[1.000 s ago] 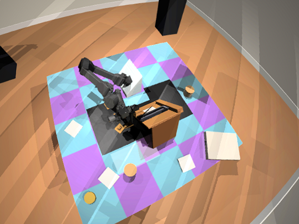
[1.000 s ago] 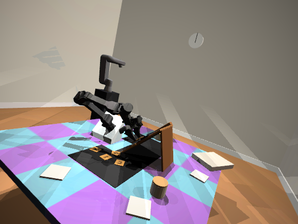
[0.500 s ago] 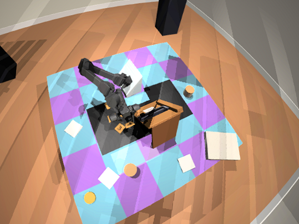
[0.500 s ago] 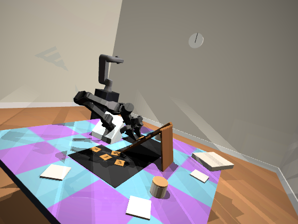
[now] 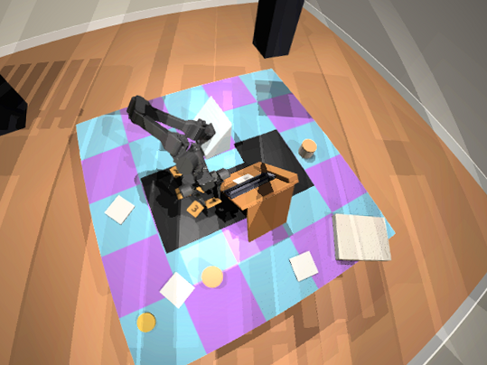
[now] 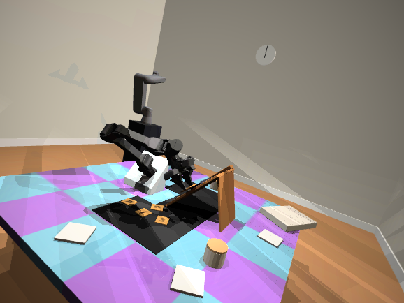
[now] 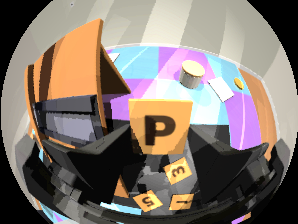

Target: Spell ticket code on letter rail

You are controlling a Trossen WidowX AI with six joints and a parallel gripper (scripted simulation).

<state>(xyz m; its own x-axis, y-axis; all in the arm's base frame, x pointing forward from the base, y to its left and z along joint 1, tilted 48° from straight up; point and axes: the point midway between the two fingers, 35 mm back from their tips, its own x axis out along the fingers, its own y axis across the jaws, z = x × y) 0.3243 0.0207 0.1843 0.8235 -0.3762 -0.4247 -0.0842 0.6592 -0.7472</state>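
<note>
Right now the white ticket is 80 mm behind my gripper tip, 170 mm to the left of it and 80 mm below it. From my gripper tip the other things lie so: black mat: 160 mm behind, 130 mm to the left, 180 mm below; then letter tile: 160 mm behind, 90 mm to the right, 170 mm below; then orange letter tile marked p: right at my gripper tip.
</note>
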